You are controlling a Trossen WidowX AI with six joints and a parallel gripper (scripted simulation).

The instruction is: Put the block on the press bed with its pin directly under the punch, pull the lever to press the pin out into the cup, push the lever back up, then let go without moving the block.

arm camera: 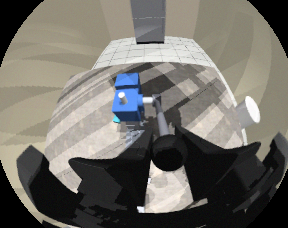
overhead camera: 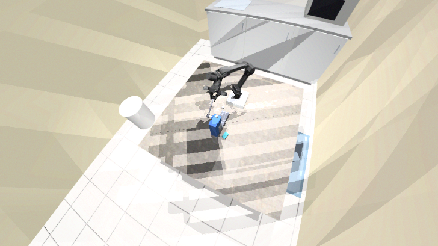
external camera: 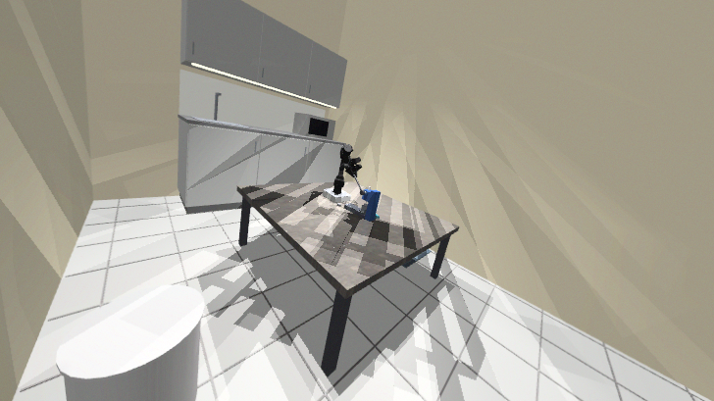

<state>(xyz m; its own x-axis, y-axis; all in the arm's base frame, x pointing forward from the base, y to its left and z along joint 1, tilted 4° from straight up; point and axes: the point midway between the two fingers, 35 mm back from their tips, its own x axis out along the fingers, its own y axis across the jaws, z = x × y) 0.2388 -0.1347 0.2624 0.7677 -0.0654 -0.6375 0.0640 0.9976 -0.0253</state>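
The grey lever lies 30 mm below my gripper tip, 30 mm ahead of it and 10 mm to the left of it. Round my gripper tip: round pin (210 mm below, 90 mm ahead, 70 mm to the left); then small cup (270 mm below, 160 mm to the left, 140 mm ahead).
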